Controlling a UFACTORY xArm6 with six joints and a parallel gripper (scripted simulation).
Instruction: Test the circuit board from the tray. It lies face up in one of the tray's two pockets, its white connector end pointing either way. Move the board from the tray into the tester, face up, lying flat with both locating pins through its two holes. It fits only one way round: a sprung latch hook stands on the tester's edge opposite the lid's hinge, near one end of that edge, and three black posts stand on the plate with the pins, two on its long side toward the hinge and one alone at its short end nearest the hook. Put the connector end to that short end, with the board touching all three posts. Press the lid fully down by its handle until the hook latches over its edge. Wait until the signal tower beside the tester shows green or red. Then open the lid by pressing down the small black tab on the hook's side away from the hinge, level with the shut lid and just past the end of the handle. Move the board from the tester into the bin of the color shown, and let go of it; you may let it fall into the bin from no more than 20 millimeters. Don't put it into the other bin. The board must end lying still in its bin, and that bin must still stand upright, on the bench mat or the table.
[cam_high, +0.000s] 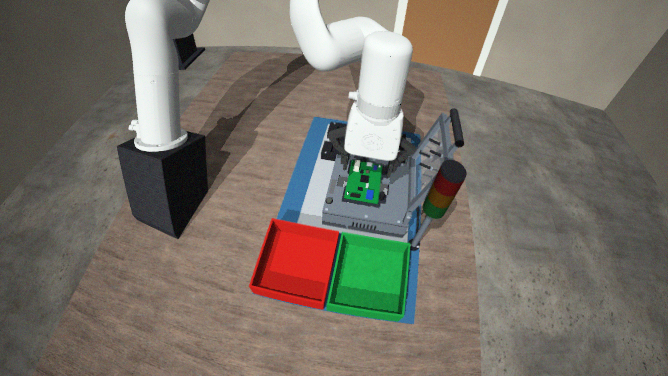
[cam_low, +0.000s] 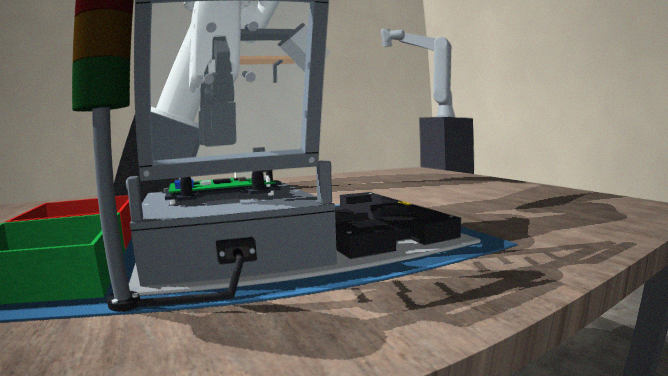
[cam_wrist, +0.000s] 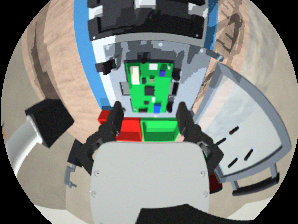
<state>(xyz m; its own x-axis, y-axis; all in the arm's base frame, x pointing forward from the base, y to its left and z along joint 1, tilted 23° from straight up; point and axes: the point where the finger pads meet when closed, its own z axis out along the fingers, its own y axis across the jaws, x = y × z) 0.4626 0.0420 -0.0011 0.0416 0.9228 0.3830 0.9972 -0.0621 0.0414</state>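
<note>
Now: the green circuit board 5 cm below my hand. The rest, counted from my hand: plate 1 cm to the left, 5 cm below; then clear lid 12 cm ahead, 6 cm above; then green bin 4 cm ahead, 20 cm to the right, 11 cm below.
</note>
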